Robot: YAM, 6 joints.
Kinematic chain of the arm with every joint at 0, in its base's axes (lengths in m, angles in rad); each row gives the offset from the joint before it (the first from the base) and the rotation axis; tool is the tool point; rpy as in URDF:
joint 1: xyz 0 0 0.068 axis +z
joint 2: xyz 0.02 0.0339 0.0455 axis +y
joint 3: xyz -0.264 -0.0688 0 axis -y
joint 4: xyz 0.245 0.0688 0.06 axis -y
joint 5: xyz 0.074 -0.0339 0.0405 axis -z
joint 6: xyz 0.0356 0 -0.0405 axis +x
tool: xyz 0 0 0 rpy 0 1.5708 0
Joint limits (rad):
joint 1: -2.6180..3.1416
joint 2: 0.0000..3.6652
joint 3: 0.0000..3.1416
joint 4: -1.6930..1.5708
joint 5: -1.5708..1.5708
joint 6: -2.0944..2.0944
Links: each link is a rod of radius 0.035 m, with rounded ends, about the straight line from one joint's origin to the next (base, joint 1, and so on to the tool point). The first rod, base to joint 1, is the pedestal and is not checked.
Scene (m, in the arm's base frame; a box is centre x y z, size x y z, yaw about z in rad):
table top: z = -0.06
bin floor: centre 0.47 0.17 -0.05 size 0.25 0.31 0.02 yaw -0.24
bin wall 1: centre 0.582 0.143 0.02 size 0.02 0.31 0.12 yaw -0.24
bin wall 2: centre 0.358 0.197 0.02 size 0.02 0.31 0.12 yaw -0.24
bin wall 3: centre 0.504 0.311 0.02 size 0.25 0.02 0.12 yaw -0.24
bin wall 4: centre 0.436 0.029 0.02 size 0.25 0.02 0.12 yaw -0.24
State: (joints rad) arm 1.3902 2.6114 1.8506 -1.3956 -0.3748 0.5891
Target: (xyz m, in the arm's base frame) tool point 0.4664 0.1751 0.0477
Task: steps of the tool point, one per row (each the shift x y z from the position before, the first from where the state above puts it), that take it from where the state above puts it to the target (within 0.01 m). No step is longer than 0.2 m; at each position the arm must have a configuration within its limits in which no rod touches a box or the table.
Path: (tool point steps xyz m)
1: 0.0688 0.0537 0.1015
2: 0.0666 0.0063 0.1345
3: 0.0415 -0.0493 0.1488
4: -0.0047 -0.0975 0.1381
5: -0.0616 -0.1239 0.1019
6: 0.1448 0.0738 -0.1144
7: 0.1105 0.0136 -0.1599
8: 0.0529 -0.0374 -0.1752
9: -0.0127 -0.0673 -0.1599

